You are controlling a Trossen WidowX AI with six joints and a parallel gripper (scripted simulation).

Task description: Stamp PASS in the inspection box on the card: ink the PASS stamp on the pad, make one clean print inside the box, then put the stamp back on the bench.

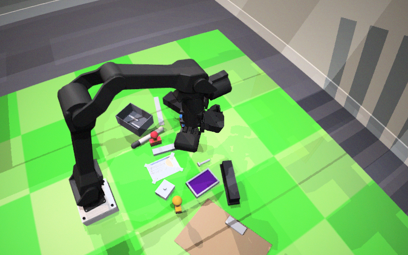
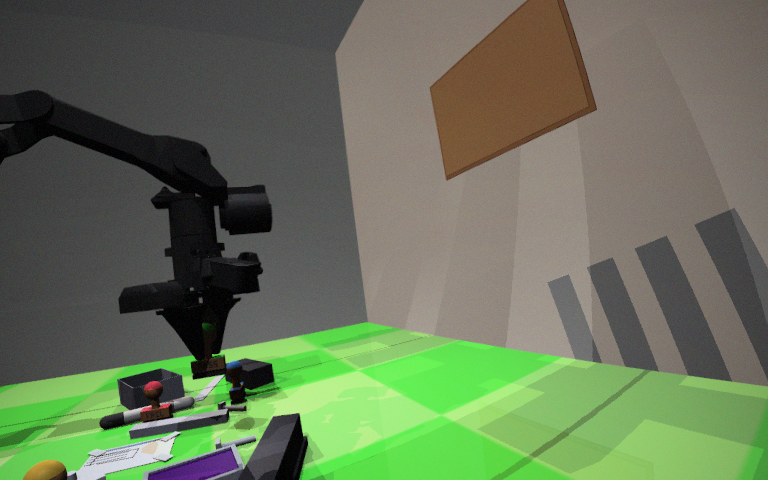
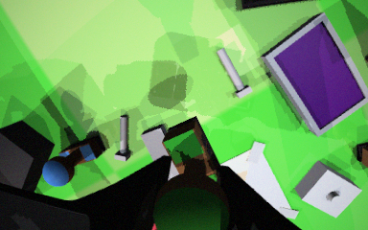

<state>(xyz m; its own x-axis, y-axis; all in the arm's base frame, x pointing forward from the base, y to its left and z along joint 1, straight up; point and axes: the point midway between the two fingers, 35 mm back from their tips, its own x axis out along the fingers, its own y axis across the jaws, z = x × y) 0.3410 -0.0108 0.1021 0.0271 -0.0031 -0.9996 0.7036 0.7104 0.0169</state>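
My gripper tip is now 10 cm above the grey bar, 6 cm to the right of it and 5 cm past it. The rest, counted from my gripper tip: taped card: 11 cm below, 11 cm behind, 1 cm to the left; then green-knobbed PASS stamp: right at my gripper tip; then purple ink pad: 11 cm to the right, 10 cm below, 3 cm behind.
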